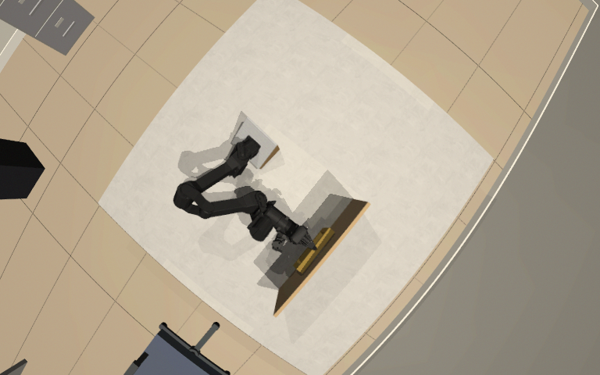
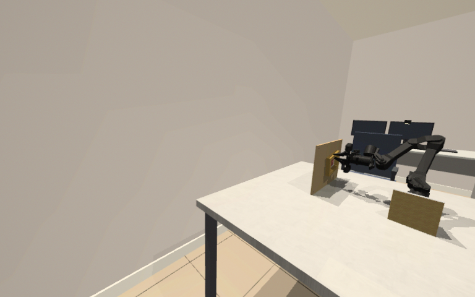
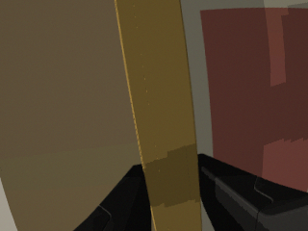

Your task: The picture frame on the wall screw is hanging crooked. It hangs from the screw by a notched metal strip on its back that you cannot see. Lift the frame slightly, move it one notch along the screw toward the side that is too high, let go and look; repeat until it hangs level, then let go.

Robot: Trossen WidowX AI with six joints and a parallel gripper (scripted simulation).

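My gripper tip is 5 cm above the picture frame, 1 cm to the left of it and 1 cm short of it. The rest, counted from my gripper tip: wooden wall panel (7 cm below, 2 cm ahead, 1 cm to the right).
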